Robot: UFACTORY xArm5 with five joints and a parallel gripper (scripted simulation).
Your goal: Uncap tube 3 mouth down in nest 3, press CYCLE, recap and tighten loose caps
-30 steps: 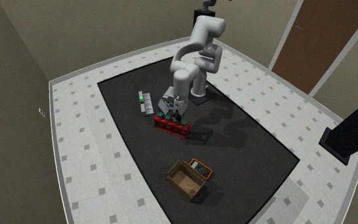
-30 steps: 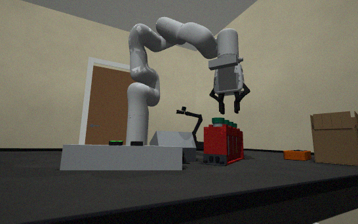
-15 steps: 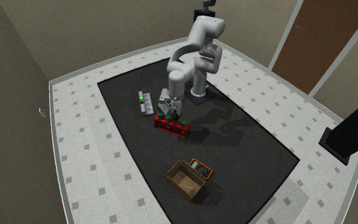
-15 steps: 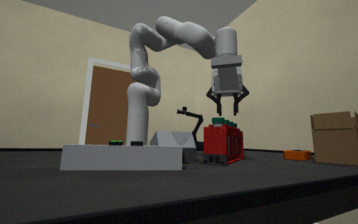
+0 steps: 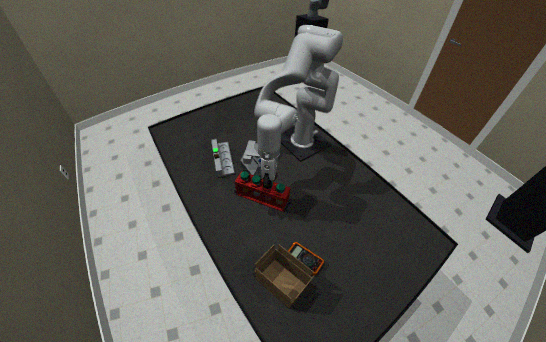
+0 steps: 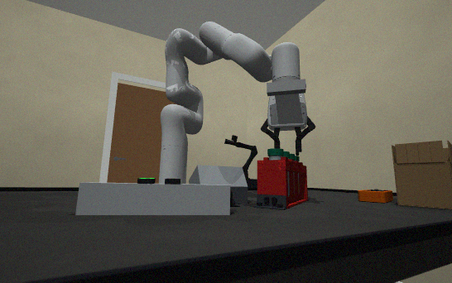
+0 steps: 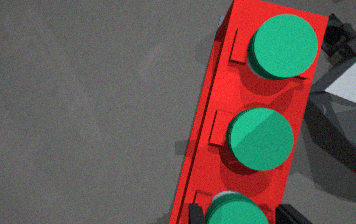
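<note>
Right now the green READY key is 20 cm to the right of my hand, 8 cm behind it and 7 cm below it. Round my hand: grey key housing 18 cm to the right, 9 cm below, 6 cm behind; then blue CYCLE key 15 cm to the right, 7 cm below, 7 cm behind; then orange meter 30 cm to the left, 12 cm below, 5 cm ahead.
</note>
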